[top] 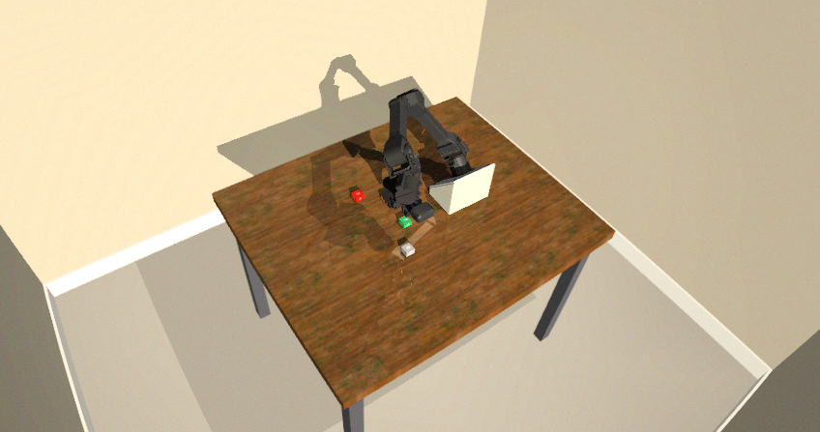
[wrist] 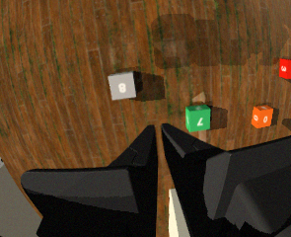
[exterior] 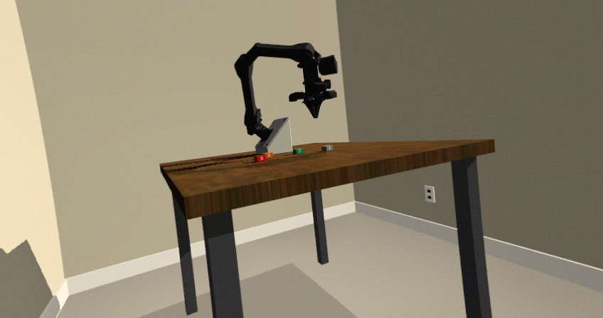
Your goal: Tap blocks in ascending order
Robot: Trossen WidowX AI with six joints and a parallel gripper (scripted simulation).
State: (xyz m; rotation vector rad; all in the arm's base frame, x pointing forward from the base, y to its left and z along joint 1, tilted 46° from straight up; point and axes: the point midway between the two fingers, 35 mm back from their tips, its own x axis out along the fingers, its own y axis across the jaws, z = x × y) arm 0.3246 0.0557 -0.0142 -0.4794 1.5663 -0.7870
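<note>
My gripper tip is 120 mm above the white block, 30 mm to the right of it and 10 mm short of it. Also, from my gripper tip: green block 120 mm below, 60 mm to the right, 60 mm behind; red block 250 mm to the right, 120 mm below, 10 mm behind; orange block 180 mm to the right, 120 mm below, 90 mm behind.
</note>
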